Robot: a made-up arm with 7 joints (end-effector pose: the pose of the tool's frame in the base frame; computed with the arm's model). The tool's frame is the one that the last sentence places. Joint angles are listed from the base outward.
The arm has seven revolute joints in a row. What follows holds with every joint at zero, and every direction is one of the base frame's.
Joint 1 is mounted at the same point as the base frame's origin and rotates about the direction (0.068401, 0.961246, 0.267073).
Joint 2 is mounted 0.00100 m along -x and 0.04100 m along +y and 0.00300 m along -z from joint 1 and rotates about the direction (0.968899, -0.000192, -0.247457).
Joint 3 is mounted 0.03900 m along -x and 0.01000 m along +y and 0.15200 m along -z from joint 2 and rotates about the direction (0.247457, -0.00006, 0.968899).
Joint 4 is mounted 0.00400 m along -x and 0.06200 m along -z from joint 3 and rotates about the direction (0.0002, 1, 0.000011).
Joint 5 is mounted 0.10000 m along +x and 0.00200 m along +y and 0.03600 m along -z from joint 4 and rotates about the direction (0.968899, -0.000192, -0.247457).
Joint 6 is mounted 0.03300 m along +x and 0.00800 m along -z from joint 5 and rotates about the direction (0.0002, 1, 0.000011).
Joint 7 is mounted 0.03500 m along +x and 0.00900 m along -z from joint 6 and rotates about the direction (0.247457, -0.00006, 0.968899).
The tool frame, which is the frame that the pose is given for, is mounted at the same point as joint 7; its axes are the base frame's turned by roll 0.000, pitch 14.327 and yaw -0.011 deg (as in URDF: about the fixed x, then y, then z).
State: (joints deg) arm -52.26 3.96 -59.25 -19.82 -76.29 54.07 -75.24
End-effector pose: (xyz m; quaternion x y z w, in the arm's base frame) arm 0.1383 -0.1253 -0.1230 0.2138 -0.2395 0.9436 0.0814
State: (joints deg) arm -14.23 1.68 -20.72 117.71 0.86 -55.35 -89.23
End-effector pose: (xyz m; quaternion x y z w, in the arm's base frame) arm -0.0411 0.0790 -0.3716 -0.2748 0.4476 -0.7150 0.4614
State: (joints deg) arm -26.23 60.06 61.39 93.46 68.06 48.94 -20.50
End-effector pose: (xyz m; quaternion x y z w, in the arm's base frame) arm 0.0497 0.3695 -0.1913 0.0706 0.8210 0.3501 0.4455
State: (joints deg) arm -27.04 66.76 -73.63 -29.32 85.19 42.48 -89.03
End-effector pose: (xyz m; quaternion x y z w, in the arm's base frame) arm 0.1218 0.1062 -0.1707 0.7938 0.4296 -0.4027 0.1524
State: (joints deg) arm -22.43 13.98 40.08 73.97 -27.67 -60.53 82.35
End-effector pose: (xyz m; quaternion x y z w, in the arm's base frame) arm 0.1071 0.1838 -0.3330 -0.0733 0.0121 0.9424 0.3262
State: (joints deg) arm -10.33 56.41 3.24 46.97 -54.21 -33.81 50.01
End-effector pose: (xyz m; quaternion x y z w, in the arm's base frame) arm 0.1310 0.3374 -0.1739 0.0876 -0.0803 0.6707 0.7322
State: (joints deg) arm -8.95 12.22 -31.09 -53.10 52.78 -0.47 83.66
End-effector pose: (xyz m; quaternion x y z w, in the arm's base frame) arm 0.0974 0.0017 -0.1060 -0.0487 -0.5713 0.4590 0.6787
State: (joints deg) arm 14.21 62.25 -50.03 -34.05 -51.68 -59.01 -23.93
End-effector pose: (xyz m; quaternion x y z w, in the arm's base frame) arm 0.0278 0.1182 -0.1620 -0.3056 -0.1195 -0.4457 0.8329
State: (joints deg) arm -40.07 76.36 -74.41 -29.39 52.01 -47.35 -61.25
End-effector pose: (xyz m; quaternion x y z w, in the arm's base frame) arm 0.1144 0.1188 -0.1450 -0.5877 0.0892 0.7887 0.1572
